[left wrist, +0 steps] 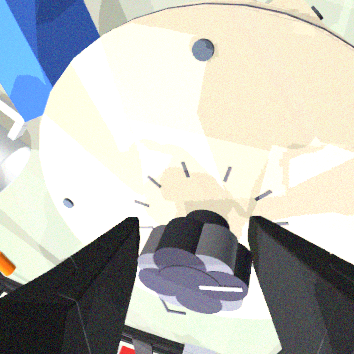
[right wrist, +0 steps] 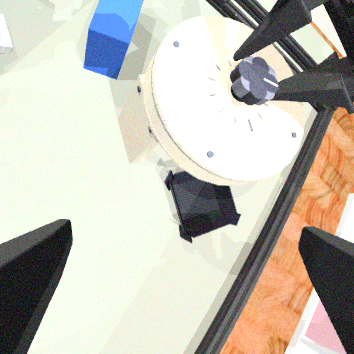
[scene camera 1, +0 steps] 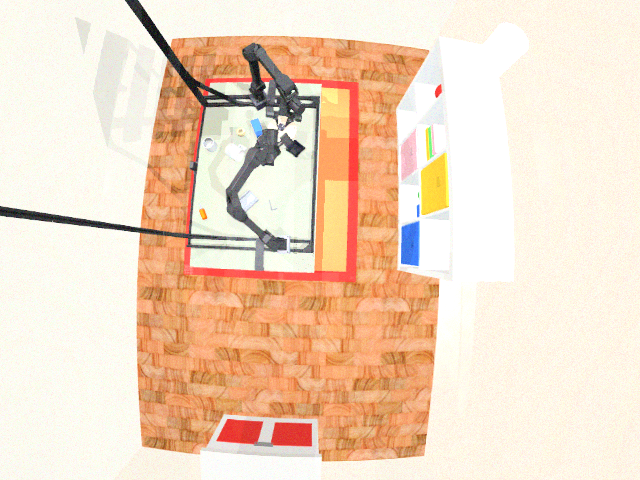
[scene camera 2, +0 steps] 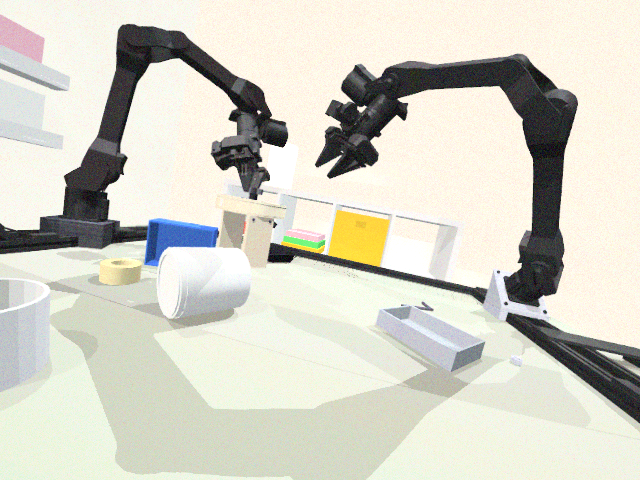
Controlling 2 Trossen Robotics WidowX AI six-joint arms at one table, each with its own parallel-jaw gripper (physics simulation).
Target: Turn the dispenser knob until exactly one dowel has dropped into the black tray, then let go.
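Frame: origin at the left arm's base, x ahead, y left, z up, level; centimetres.
Seen in the pictures: left gripper, fingertip midpoint: (left wrist: 193, 226) (right wrist: 247, 77) (scene camera 1: 281, 126) (scene camera 2: 249, 194); right gripper, fingertip midpoint: (right wrist: 188, 234) (scene camera 2: 321, 171); left arm's base, origin of the base link: (scene camera 1: 259, 97) (scene camera 2: 84, 218); right arm's base, origin of the base link: (scene camera 1: 283, 244) (scene camera 2: 520, 291).
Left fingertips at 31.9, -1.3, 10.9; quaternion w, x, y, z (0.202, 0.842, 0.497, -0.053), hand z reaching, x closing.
Offsets run from my left fingertips to a thing's top centre, as dx, dy, dz. "*": to the spot under its first point.
The dispenser @[+1.0, -0.2, -0.9] (scene camera 2: 257, 242) (left wrist: 125, 90) (right wrist: 190, 100) has a round cream top with tick marks. Its dark lobed knob @[+1.0, -0.2, +1.8] (left wrist: 195, 270) (right wrist: 254, 80) has a white line on it. My left gripper (left wrist: 193, 226) (right wrist: 247, 77) (scene camera 2: 253, 191) points down over the top and is shut on the knob, one finger at each side. The black tray @[+9.5, +2.5, -13.2] (right wrist: 205, 205) (scene camera 1: 295, 146) sits at the dispenser's foot; no dowel shows in it in the right wrist view, though its inside is dark. My right gripper (right wrist: 188, 234) (scene camera 2: 323, 172) is open and empty, in the air away from the dispenser.
A blue box @[-12.0, -10.5, -7.6] (scene camera 2: 180, 242) (right wrist: 107, 50) (scene camera 1: 256, 127) stands beside the dispenser. A white mug @[* -7.6, -33.7, -10.3] (scene camera 2: 206, 281) lies on its side near a tan ring @[-19.1, -19.9, -13.1] (scene camera 2: 119, 279). A grey open box @[* +21.9, -45.0, -14.3] (scene camera 2: 467, 356) lies toward the right arm's base. An orange object @[+11.3, -64.7, -12.6] (scene camera 1: 203, 213) lies near the table's edge.
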